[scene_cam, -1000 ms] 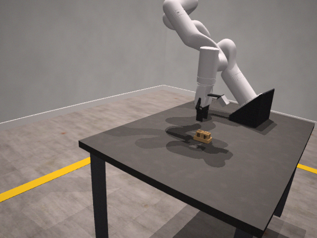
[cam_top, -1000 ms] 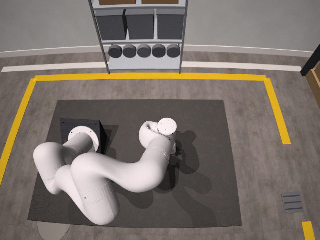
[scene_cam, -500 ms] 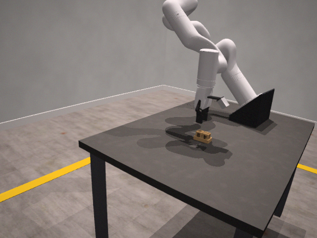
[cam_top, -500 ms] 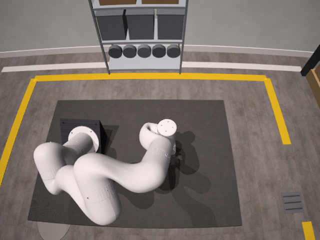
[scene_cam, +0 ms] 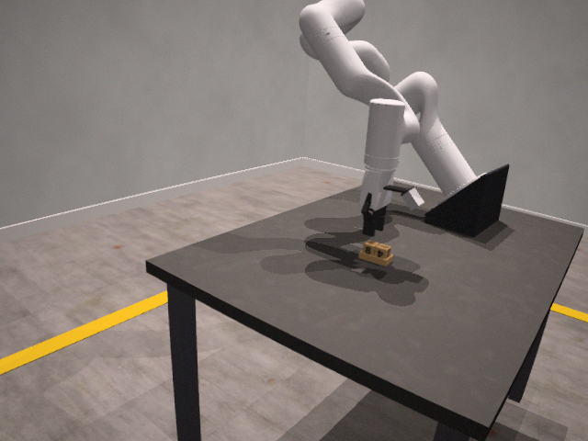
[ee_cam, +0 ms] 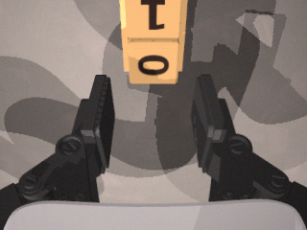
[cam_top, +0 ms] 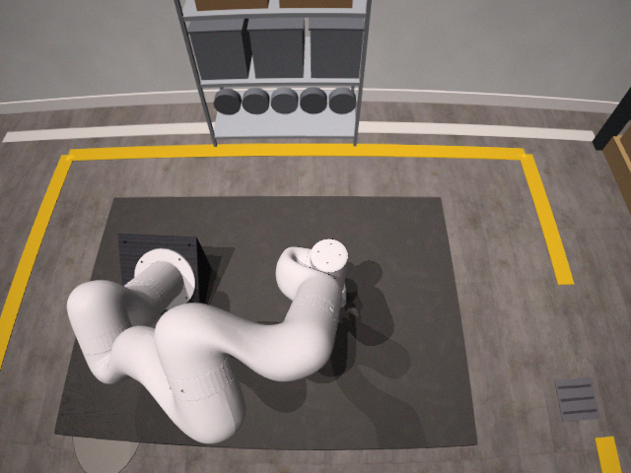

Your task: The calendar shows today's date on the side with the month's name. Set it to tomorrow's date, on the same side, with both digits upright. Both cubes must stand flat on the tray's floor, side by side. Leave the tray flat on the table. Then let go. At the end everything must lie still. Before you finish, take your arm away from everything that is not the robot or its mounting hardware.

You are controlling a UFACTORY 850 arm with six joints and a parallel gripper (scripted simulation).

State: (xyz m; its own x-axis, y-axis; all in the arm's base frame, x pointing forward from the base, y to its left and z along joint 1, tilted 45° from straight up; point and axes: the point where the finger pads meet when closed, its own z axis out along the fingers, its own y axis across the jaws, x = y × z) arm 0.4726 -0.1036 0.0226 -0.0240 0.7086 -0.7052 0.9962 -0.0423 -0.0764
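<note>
Now: hand 60 mm above the calendar cube. Also, from my hand: wooden tray (20 mm to the left, 80 mm below).
</note>
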